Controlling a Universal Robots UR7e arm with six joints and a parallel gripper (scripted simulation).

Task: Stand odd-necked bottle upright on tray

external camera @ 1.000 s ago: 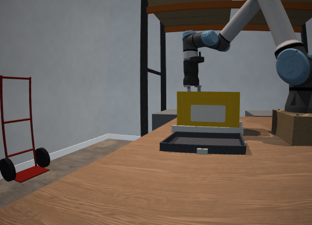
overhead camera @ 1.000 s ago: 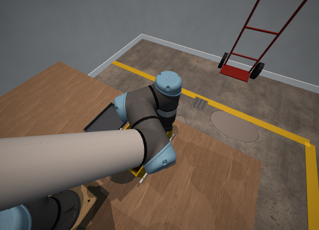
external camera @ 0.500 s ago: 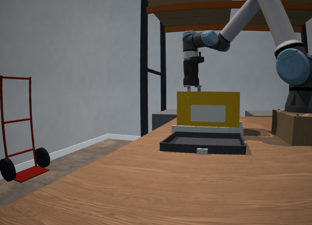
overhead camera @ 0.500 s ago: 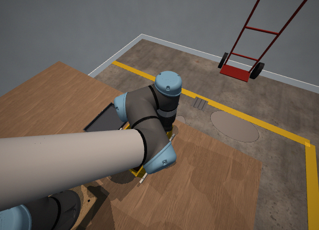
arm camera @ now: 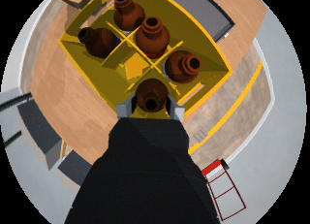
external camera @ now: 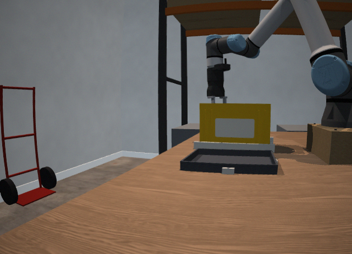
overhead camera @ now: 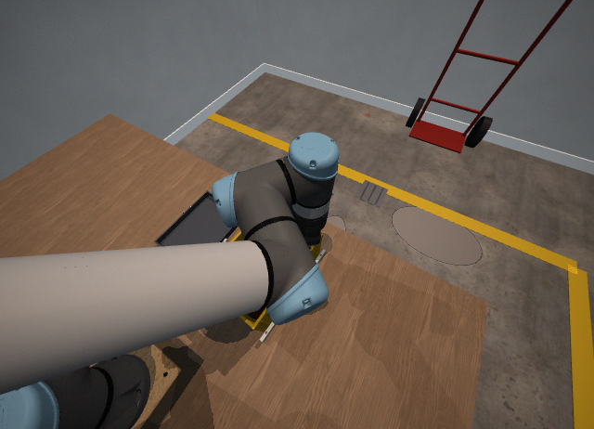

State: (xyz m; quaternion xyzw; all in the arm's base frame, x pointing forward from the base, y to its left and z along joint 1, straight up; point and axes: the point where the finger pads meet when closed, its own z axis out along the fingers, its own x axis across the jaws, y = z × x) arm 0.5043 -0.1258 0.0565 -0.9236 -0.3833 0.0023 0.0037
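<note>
My gripper is now 90 mm past the yellow crate, 80 mm above it and 50 mm to the right of it. From my hand the other things lie so: glass bottle: 180 mm behind, 70 mm below; dark tray: 340 mm to the left, 150 mm below, 110 mm behind.
</note>
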